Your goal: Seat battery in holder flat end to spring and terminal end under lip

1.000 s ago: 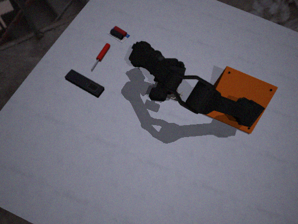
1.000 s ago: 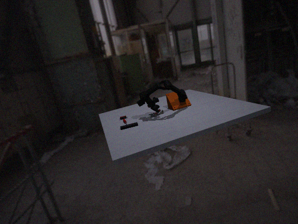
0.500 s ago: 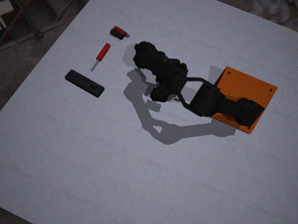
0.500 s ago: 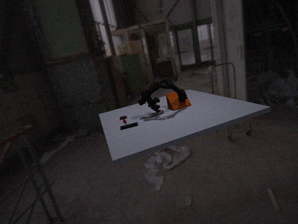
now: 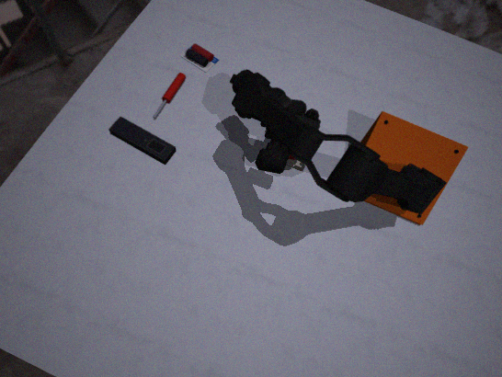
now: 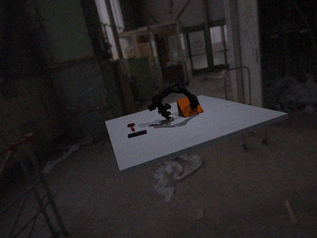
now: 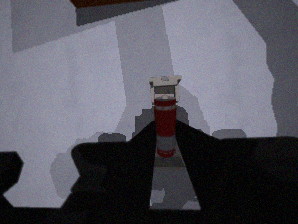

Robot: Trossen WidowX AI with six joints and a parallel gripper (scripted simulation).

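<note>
My gripper tip is now 1 cm below the battery. From my gripper tip the other things lie so: red-handled screwdriver: 34 cm ahead, 1 cm below; black bar: 32 cm ahead, 13 cm to the left.
</note>
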